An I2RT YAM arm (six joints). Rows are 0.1 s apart.
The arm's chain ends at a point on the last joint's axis. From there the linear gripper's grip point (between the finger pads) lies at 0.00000 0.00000 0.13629 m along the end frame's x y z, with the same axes.
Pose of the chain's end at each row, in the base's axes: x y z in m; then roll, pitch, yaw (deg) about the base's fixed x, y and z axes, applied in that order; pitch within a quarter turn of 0, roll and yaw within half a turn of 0:
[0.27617 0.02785 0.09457 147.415 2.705 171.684]
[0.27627 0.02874 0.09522 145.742 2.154 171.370]
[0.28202 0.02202 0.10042 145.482 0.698 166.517]
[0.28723 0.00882 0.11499 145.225 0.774 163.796]
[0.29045 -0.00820 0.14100 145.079 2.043 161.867]
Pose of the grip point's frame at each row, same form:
[0.29215 0.09969 -0.02014 147.415 2.705 171.684]
[0.29197 0.10396 -0.01735 145.742 2.154 171.370]
[0.30136 0.09680 -0.01187 145.482 0.698 166.517]
[0.31037 0.08304 0.00305 145.225 0.774 163.796]
[0.31852 0.06470 0.02932 145.079 2.043 161.867]

